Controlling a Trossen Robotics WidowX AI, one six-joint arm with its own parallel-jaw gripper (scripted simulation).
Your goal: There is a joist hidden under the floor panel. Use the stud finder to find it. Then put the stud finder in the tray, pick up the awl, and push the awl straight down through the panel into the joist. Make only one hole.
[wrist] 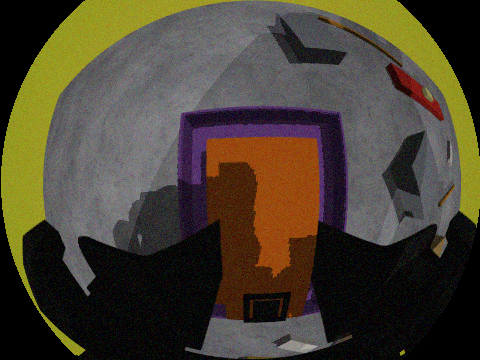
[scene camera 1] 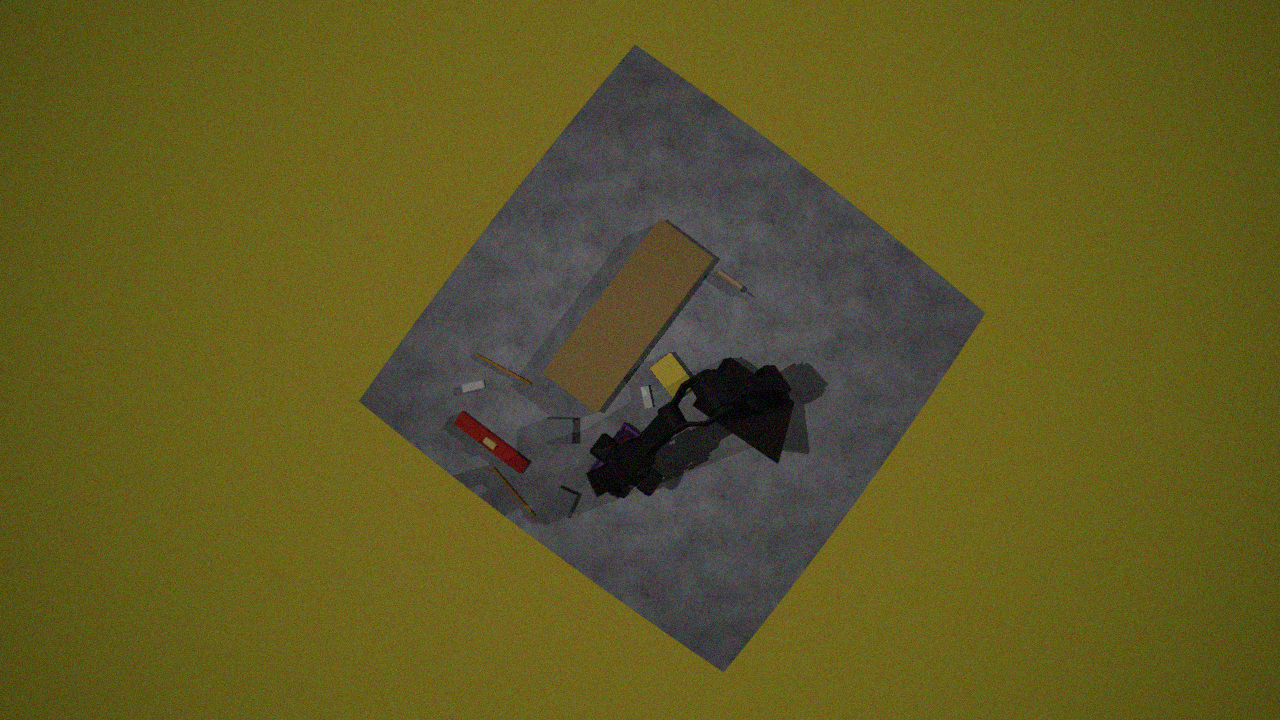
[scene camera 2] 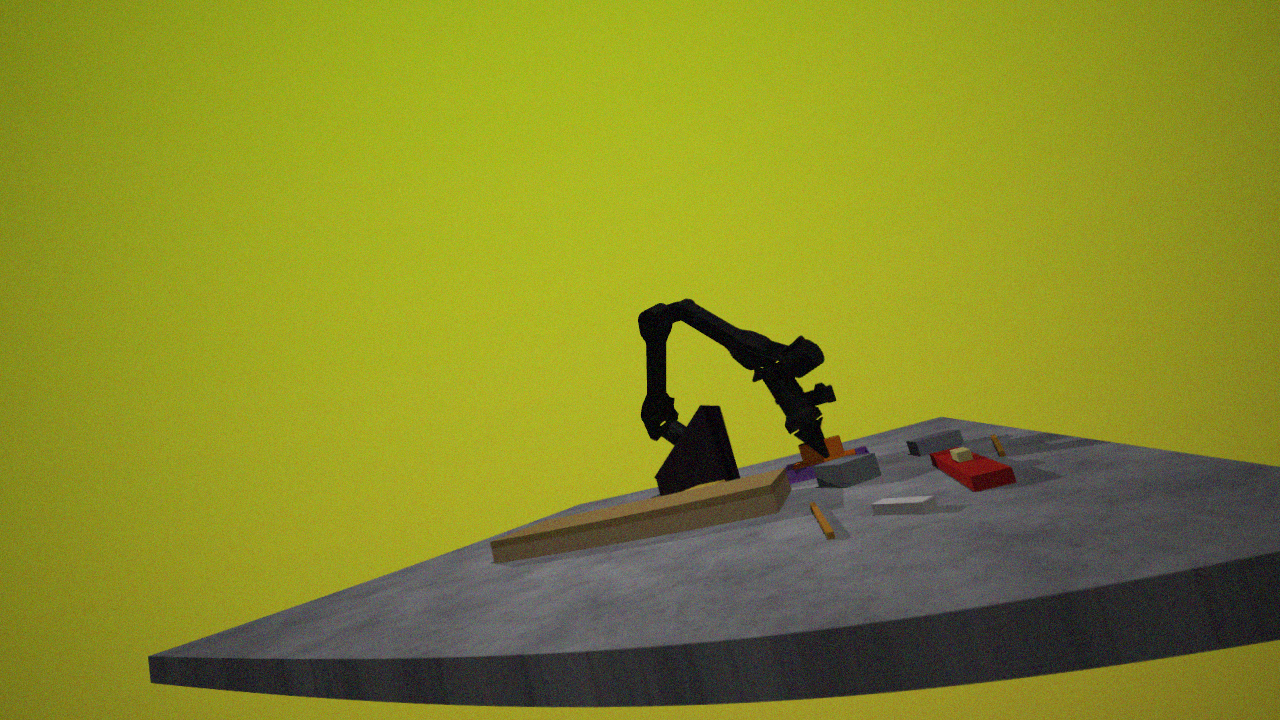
Labels:
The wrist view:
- gripper: 265,223
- orange stud finder: 265,190
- red level: 404,82
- purple tray: 196,127
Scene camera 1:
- gripper: 621,464
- red level: 474,429
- yellow block: 668,371
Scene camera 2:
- gripper: 827,455
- orange stud finder: 809,456
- red level: 978,473

